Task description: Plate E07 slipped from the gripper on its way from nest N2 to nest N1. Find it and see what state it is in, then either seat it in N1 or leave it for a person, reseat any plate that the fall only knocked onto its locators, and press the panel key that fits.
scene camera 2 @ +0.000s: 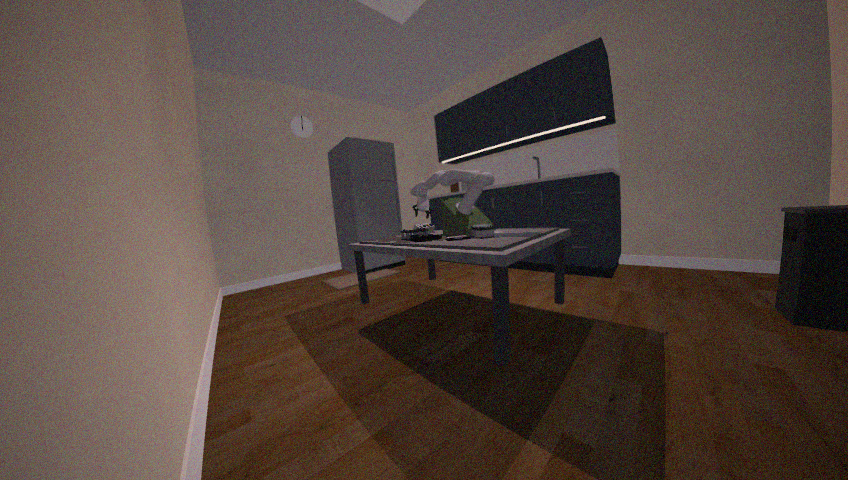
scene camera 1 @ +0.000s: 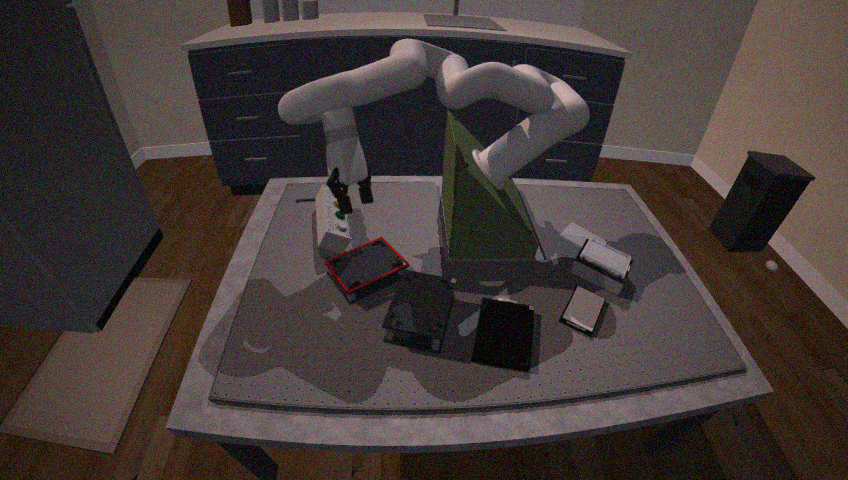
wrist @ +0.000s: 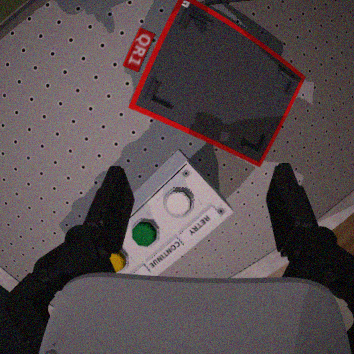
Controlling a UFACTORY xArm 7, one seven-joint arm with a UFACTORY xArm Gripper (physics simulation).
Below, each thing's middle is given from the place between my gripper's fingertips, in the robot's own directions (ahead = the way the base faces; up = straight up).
The QR1 tag (wrist: 143,38) is 10 mm ahead of my hand, 100 mm to the left of it and 140 mm below it. Also, from my hand: white-topped plate (scene camera 1: 582,312) 130 mm ahead, 560 mm to the left, 130 mm below; then white well plate (scene camera 1: 610,259) 630 mm to the left, 80 mm below.
